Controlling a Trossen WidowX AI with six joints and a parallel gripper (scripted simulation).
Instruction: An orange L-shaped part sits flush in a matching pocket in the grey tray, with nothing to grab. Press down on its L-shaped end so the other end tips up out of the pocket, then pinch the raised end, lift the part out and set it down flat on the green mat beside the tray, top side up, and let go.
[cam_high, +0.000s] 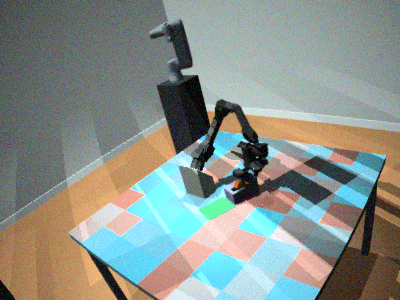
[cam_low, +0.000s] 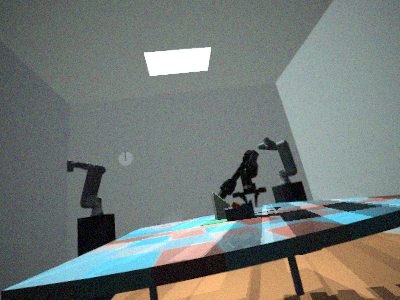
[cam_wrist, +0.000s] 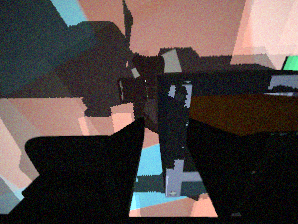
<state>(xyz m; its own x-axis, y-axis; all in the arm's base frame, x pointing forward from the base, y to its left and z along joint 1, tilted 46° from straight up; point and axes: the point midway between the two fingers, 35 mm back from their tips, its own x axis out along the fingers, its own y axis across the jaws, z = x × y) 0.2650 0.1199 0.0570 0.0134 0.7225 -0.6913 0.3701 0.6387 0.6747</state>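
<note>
Right now my gripper tip is 50 mm to the left of the orange L-shaped part and 20 mm past it. From my gripper tip the other things lie so: green mat 210 mm to the right, 90 mm behind, 60 mm below.
</note>
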